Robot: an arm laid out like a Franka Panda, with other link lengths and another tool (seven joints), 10 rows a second.
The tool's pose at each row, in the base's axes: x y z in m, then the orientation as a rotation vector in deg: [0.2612 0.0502 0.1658 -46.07 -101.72 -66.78]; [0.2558 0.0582 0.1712 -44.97 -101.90 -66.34]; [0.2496 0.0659 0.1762 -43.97 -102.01 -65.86]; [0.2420 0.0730 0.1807 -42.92 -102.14 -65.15]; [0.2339 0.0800 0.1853 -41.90 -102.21 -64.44]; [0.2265 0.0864 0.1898 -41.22 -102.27 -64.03]
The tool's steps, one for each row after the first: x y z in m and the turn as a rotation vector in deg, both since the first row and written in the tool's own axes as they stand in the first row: [0.0077 0.0004 0.0079 0.80 0.48 -0.36]; [0.0154 -0.0001 0.0159 1.57 0.95 -0.63]; [0.0232 -0.0023 0.0238 2.52 1.43 -0.81]; [0.0313 -0.0048 0.0318 3.46 1.94 -0.96]; [0.0390 -0.0070 0.0390 4.04 2.27 -1.10]
